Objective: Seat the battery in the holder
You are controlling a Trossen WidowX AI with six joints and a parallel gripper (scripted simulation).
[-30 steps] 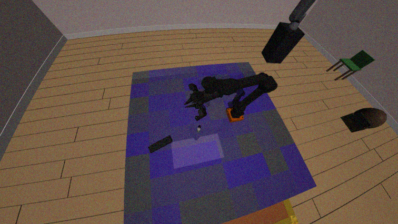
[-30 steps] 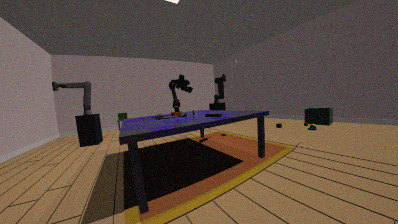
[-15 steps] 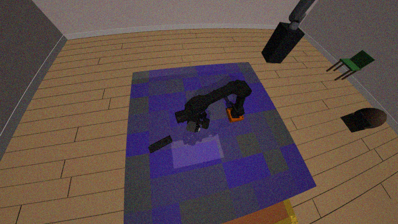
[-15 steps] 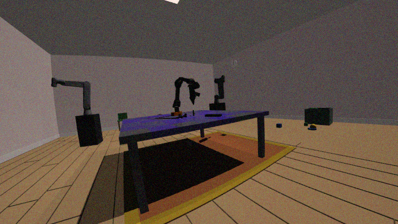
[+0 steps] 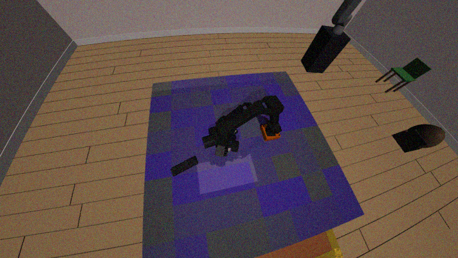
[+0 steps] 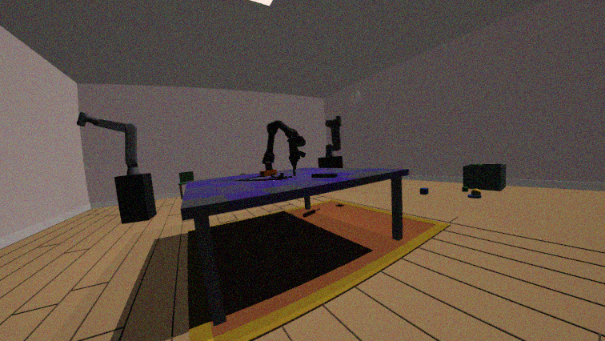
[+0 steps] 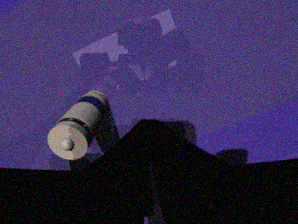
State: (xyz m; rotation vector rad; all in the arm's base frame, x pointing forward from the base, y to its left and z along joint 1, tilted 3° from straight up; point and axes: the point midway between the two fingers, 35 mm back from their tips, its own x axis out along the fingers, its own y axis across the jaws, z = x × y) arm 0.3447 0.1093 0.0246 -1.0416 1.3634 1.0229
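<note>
Now: the battery 40 mm behind my gripper tip, 10 mm to the left of it and 20 mm below it. The rest, counted from my gripper tip: dark flat block 240 mm ahead, 100 mm to the left, 30 mm below.
</note>
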